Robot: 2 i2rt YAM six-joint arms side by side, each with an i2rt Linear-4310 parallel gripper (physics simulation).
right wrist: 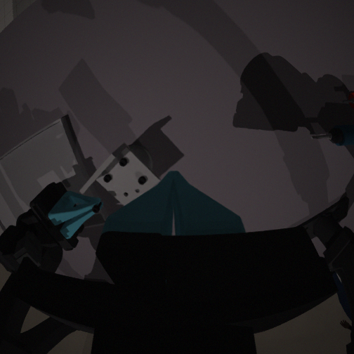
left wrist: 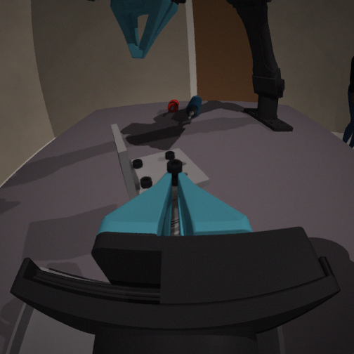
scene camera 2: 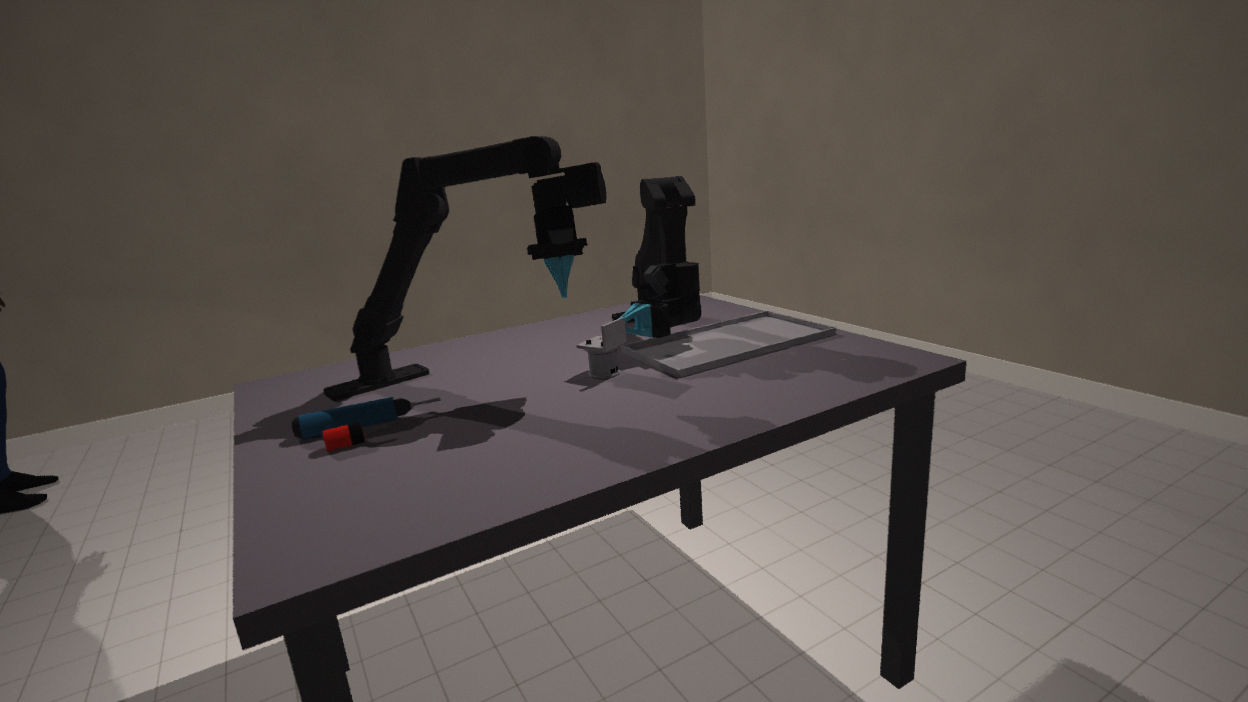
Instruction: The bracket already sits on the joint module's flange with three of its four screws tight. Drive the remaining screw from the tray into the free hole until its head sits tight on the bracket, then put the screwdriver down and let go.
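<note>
My left gripper is shut on a black screw, which stands head up at its fingertips. It is beside the light grey bracket; in the right wrist view the tips are off the plate's edge. The bracket sits on the joint module, with three black screw heads in its plate. Small open holes show near the plate's lower corner in the right wrist view. My right gripper is shut and empty, high above the table. A blue-handled screwdriver lies on the table.
A red-handled tool lies beside the blue screwdriver. The shallow grey tray lies beside the joint module, partly under the left arm. The right arm's base stands behind the tools at the table's left end.
</note>
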